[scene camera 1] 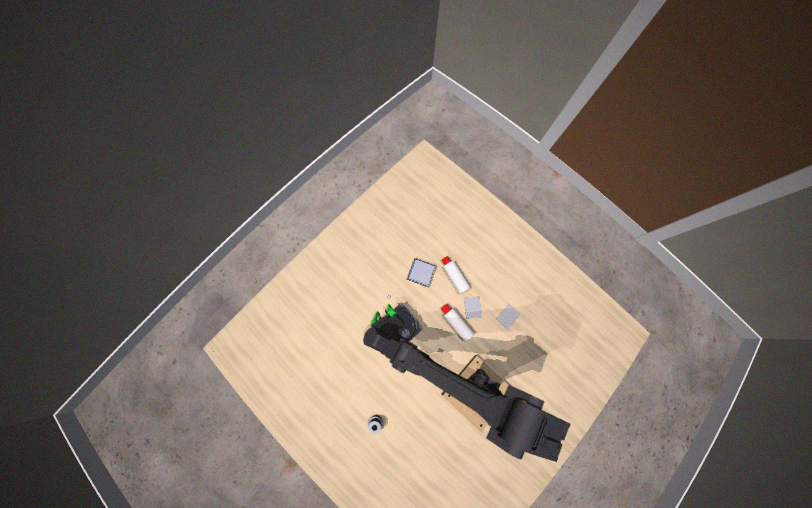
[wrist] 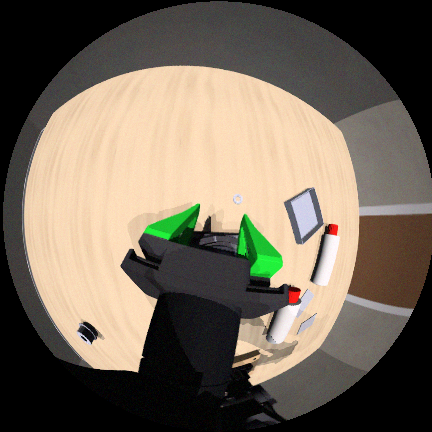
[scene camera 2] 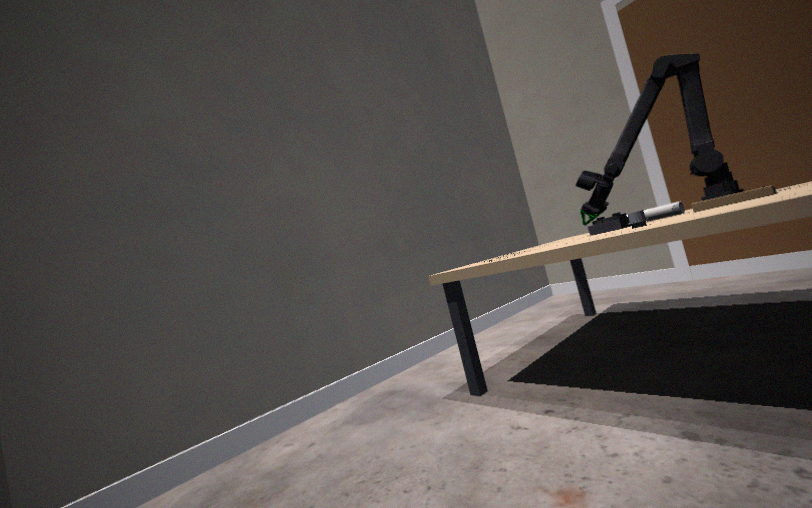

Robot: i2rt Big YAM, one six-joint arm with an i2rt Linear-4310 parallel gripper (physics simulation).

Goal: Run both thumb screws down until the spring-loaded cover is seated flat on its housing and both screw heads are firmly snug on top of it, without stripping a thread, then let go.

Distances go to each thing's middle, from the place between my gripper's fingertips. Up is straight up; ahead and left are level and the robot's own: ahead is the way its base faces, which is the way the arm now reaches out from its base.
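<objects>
The grey square plate (wrist: 303,210) sits 5 cm below my hand, and it is also 3 cm ahead of my hand and 20 cm to the right of it.
</objects>
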